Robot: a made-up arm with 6 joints.
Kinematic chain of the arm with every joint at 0, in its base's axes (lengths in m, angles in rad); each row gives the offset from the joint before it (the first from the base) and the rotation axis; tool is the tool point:
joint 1: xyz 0 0 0.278 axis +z
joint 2: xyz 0 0 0 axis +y
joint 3: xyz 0 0 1.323 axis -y
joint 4: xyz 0 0 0 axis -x
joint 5: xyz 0.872 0 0 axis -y
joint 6: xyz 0 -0.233 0 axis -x
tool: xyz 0 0 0
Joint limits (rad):
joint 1: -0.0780..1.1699
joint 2: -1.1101..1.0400
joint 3: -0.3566..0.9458
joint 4: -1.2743..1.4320
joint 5: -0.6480..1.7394
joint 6: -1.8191..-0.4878
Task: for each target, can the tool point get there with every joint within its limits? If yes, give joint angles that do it. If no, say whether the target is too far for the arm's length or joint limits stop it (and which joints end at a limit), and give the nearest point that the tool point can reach.
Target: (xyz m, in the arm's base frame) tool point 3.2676 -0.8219 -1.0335
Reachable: no: too far | nearest point 1.7784 -0.3094 0.3516 | short by 2.097 m
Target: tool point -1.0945 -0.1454 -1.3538
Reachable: no: joint limits stop it (at a limit: joint 1, joint 2, joint 3, joint 4) | nearest point 0.4813 0.9610 0.0503 | short by 2.383 m
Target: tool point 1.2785 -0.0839 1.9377
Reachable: yes | joints 0.0771 0.3860 0.7341 0.6734 0.9637 -0.7699
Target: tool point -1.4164 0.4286 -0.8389
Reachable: no: joint limits stop it (at a limit: joint 1, joint 2, joint 3, joint 4) | nearest point 0.4813 0.9610 0.0503 | short by 2.162 m
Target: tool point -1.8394 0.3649 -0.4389
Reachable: no: joint limits stop it (at a limit: joint 1, joint 2, joint 3, joint 4) | nearest point -1.7929 0.1078 1.5300 | short by 1.986 m
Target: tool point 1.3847 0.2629 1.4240
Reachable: yes | joints 0.2497 0.3969 0.0714 1.1863 1.5136 -1.5653
